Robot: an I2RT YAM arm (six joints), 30 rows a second.
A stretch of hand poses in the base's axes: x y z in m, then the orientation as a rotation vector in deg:
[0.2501, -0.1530, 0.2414, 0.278, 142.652, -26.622]
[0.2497, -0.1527, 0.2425, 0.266, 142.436, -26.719]
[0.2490, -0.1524, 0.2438, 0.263, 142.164, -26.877]
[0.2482, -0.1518, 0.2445, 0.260, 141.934, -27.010]
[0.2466, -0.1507, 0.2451, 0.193, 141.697, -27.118]
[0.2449, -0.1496, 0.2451, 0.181, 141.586, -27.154]
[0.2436, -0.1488, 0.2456, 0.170, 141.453, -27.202]
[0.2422, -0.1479, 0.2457, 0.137, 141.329, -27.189]
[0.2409, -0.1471, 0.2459, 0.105, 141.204, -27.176]
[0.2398, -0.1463, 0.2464, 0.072, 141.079, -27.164]
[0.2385, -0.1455, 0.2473, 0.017, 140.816, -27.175]
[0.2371, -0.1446, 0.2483, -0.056, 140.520, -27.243]
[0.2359, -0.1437, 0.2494, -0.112, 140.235, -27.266]
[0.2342, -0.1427, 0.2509, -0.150, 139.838, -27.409]
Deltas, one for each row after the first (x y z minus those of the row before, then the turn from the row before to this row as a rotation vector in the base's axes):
[-0.0004, 0.0003, 0.0011, -0.100, -0.195, 0.014]
[-0.0007, 0.0003, 0.0013, -0.149, -0.242, 0.000]
[-0.0008, 0.0006, 0.0007, -0.126, -0.205, 0.000]
[-0.0016, 0.0011, 0.0006, -0.124, -0.206, 0.053]
[-0.0017, 0.0011, 0.0000, -0.043, -0.101, 0.015]
[-0.0013, 0.0008, 0.0005, -0.055, -0.121, 0.014]
[-0.0014, 0.0009, 0.0001, -0.015, -0.118, 0.044]
[-0.0013, 0.0008, 0.0002, -0.015, -0.119, 0.044]
[-0.0011, 0.0008, 0.0005, -0.016, -0.119, 0.044]
[-0.0013, 0.0008, 0.0009, -0.057, -0.247, 0.073]
[-0.0014, 0.0009, 0.0010, -0.106, -0.268, 0.076]
[-0.0012, 0.0009, 0.0011, -0.069, -0.266, 0.074]
[-0.0017, 0.0010, 0.0015, -0.165, -0.360, 0.045]

